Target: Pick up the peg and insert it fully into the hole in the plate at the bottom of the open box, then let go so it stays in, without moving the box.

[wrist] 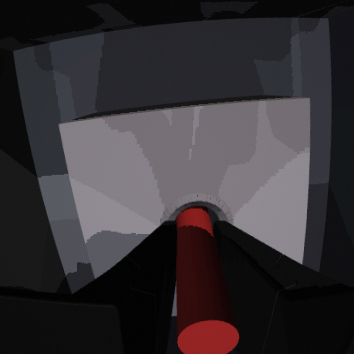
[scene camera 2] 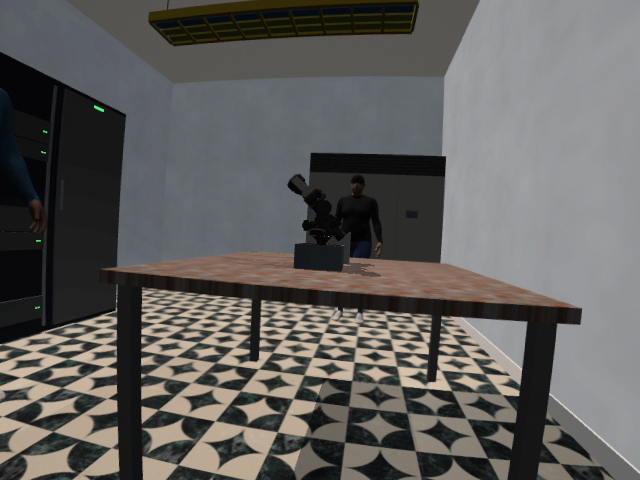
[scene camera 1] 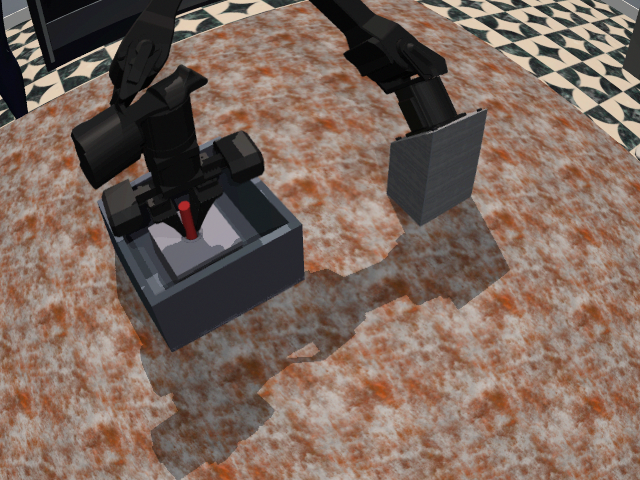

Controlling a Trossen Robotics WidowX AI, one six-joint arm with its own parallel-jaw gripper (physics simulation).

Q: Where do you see a dark grey box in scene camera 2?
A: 311, 256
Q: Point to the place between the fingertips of my gripper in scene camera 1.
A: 190, 231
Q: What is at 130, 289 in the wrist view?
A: My gripper.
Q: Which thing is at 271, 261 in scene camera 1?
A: A dark grey box.
